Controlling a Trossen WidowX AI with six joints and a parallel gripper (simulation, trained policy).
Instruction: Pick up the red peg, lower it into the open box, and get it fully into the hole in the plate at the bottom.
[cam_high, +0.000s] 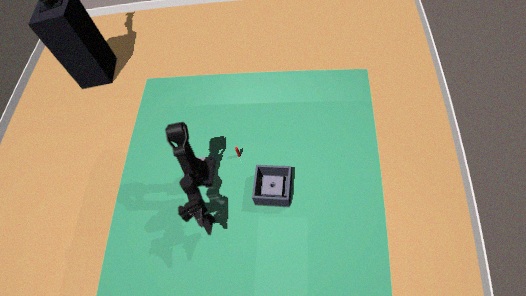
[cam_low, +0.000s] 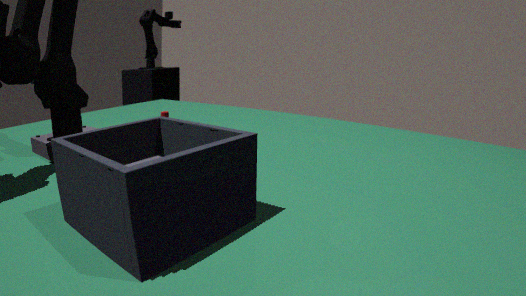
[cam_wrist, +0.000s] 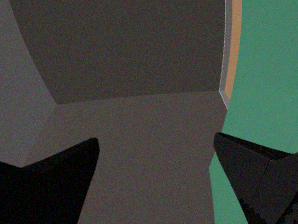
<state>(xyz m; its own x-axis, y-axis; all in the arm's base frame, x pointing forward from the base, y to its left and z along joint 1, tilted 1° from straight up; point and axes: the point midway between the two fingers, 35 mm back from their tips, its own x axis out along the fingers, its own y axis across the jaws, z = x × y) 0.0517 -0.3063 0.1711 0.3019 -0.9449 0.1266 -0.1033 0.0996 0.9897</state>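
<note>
My gripper tip is 43 cm to the right of the red peg, 17 cm above it and 12 cm short of it. From my gripper tip the other things lie so: dark box (27 cm ahead, 22 cm to the left, 19 cm below); grey plate (27 cm ahead, 22 cm to the left, 17 cm below).
</note>
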